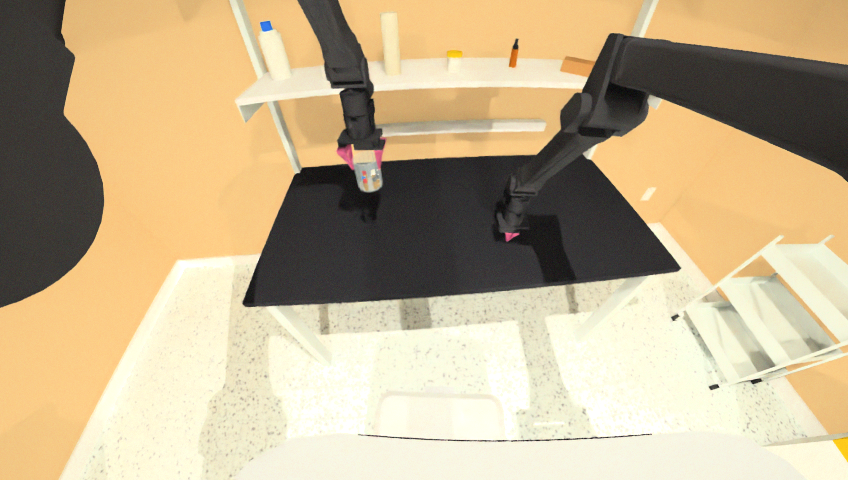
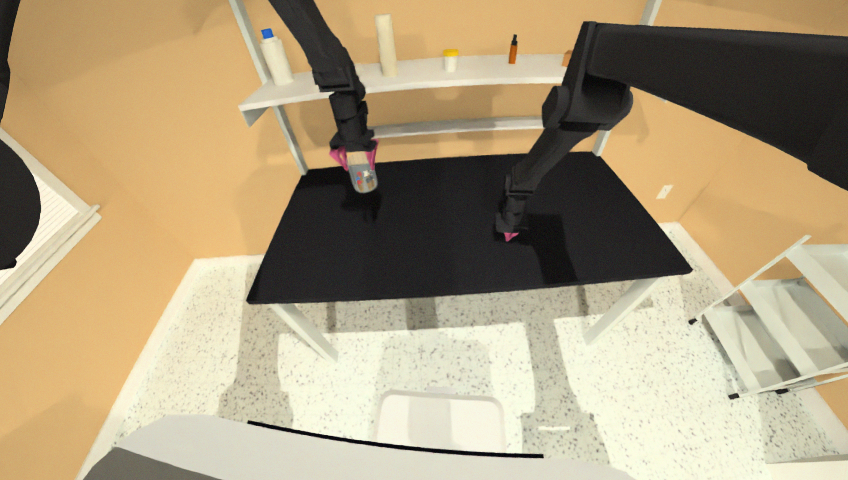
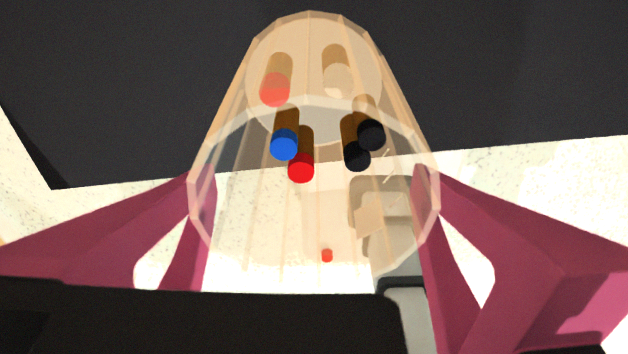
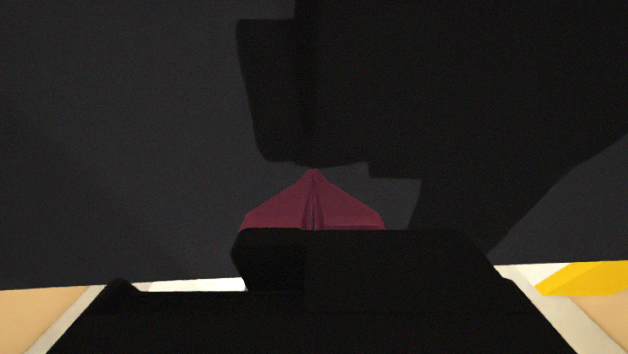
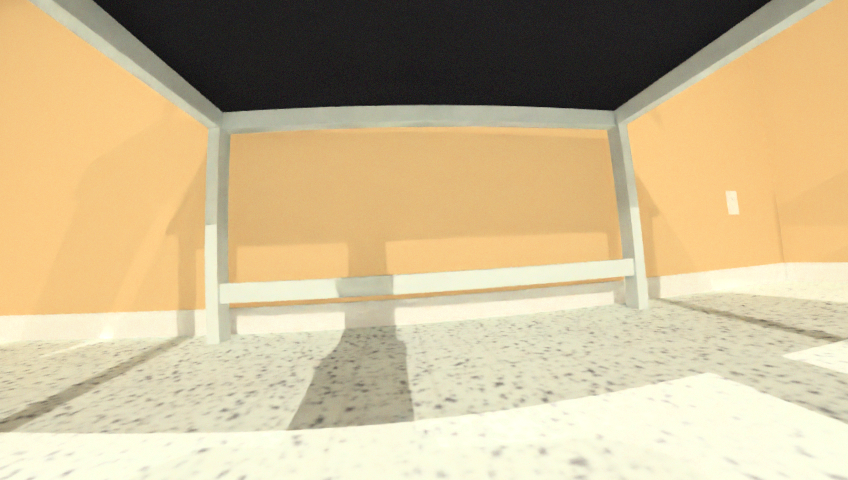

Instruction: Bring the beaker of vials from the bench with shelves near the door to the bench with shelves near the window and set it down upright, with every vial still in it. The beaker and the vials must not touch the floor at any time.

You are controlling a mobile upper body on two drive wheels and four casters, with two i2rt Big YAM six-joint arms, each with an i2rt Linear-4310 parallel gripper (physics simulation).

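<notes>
My left gripper [image 1: 365, 165] [image 2: 360, 167] [image 3: 313, 178] is shut on the clear beaker [image 1: 368, 180] [image 2: 363, 180] [image 3: 307, 30], one finger on each side near the rim. The beaker looks roughly upright over the back left part of the black bench [image 1: 440, 261] [image 2: 440, 261] [image 3: 525, 75]; it seems slightly above the top, with a shadow below. Several brown vials with red, blue [image 3: 283, 145], white and black caps stand inside. My right gripper [image 1: 509, 237] [image 2: 508, 237] [image 4: 313, 175] is shut and empty, low over the right half of the bench.
A white shelf [image 1: 482, 77] [image 2: 482, 74] above the bench's back holds bottles and jars. A window [image 2: 47, 220] shows at far left. A white cart or step unit [image 1: 737, 276] [image 2: 752, 276] stands at right. Pale bench legs [image 1: 300, 333] [image 5: 217, 237] stand on the speckled floor.
</notes>
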